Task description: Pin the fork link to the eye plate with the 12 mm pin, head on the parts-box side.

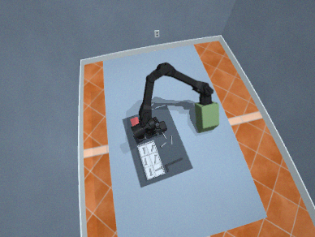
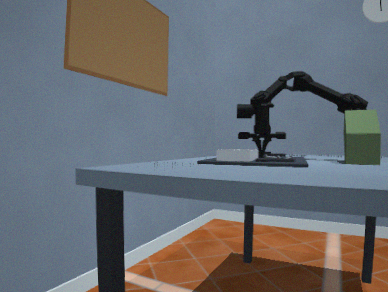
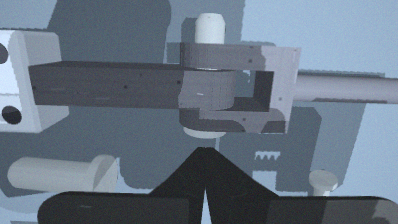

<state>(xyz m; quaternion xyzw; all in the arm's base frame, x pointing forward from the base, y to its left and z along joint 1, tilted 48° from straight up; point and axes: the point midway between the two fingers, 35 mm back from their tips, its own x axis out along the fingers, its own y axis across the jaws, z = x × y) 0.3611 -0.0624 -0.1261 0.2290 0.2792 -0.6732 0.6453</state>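
The eye plate is 40 mm to the right of my hand, 20 mm below it and 20 mm ahead of it. Round my hand: thick headed pin (70 mm ahead, 30 mm below, 10 mm to the left); dark mat (60 mm to the left, 40 mm below); thin headed pin (70 mm behind, 30 mm to the left, 30 mm below).
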